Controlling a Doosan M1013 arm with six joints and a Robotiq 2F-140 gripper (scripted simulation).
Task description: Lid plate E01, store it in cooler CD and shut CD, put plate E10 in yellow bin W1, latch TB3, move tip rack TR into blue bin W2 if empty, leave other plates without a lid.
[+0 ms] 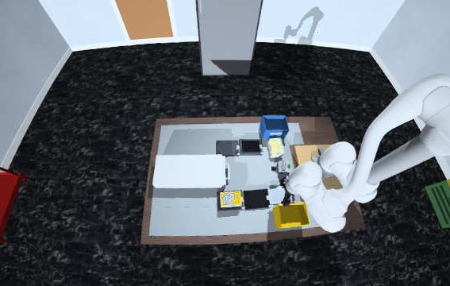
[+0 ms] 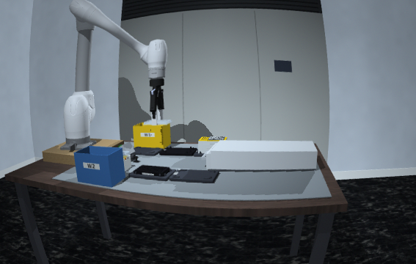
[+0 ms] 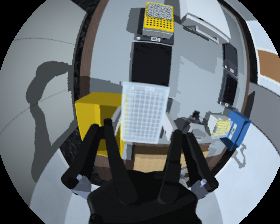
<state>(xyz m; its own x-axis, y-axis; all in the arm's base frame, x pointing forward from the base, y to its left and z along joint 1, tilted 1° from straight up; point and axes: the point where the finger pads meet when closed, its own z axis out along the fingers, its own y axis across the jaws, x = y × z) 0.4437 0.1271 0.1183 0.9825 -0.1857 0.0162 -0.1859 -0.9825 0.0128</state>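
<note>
The green key DONE lies 160 mm behind my hand, 180 mm to the right of it and 100 mm below it. From my hand the other things lie so: pale plate (20 mm below); then yellow bin W1 (60 mm behind, 120 mm to the left, 130 mm below); then grey nest (70 mm behind, 30 mm to the right, 160 mm below).
</note>
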